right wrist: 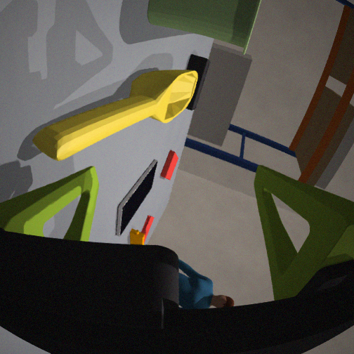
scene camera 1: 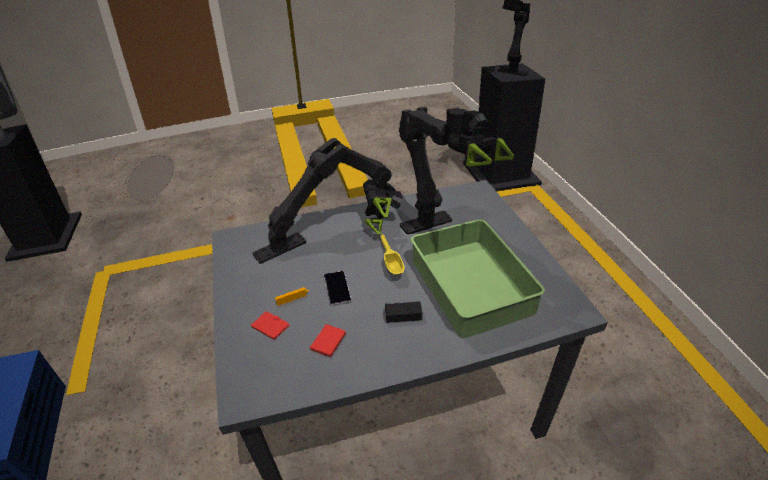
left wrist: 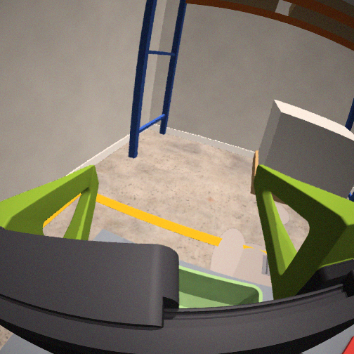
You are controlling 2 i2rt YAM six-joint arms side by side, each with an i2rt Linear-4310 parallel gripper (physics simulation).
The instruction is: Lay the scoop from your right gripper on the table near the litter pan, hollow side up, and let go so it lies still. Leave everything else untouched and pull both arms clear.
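Frame: origin at the left arm's base, x back, y right, z up, level; metres.
Where they show: left gripper, between the fingertips: [scene camera 1: 502, 159]; right gripper, between the fingertips: [scene camera 1: 382, 225]; left arm's base, origin of its link: [scene camera 1: 426, 223]; right arm's base, origin of its link: [scene camera 1: 279, 248].
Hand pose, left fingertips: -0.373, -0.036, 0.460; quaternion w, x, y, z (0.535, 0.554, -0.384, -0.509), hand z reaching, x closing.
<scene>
Things, the pixels of their top centre, and the offset from my left fingertips, as dx, dy, dz. Level surfaces: height alone.
- yellow scoop, centre of its top: [scene camera 1: 389, 250] +0.233, +0.257, -0.413
- grey table, height of its surface: dz -0.460
- green litter pan, centre of its top: [scene camera 1: 474, 262] -0.004, +0.064, -0.360
- dark phone, centre of its top: [scene camera 1: 337, 286] +0.181, +0.477, -0.452
- black block, centre of its top: [scene camera 1: 403, 308] -0.028, +0.332, -0.425
- orange piece, centre of its top: [scene camera 1: 291, 292] +0.197, +0.629, -0.430
The yellow scoop [scene camera 1: 394, 263] [right wrist: 107, 123] lies on the grey table [scene camera 1: 362, 376], just left of the green litter pan [scene camera 1: 498, 318] [left wrist: 220, 290] [right wrist: 200, 20] and apart from it. Its bowl's hollow side faces up, and its handle points toward the back of the table. My right gripper [scene camera 1: 378, 216] [right wrist: 175, 174] is open and empty just behind the handle's end; in the right wrist view the scoop is outside the space between the fingers. My left gripper [scene camera 1: 489, 152] [left wrist: 175, 173] is open and empty, raised high behind the pan.
A dark phone [scene camera 1: 338, 287] [right wrist: 137, 197] lies left of the scoop. A black block [scene camera 1: 403, 311] [right wrist: 201, 67] lies in front of it. An orange piece [scene camera 1: 291, 296] [right wrist: 136, 236] and two red squares [scene camera 1: 270, 324] [scene camera 1: 327, 340] lie farther left.
</scene>
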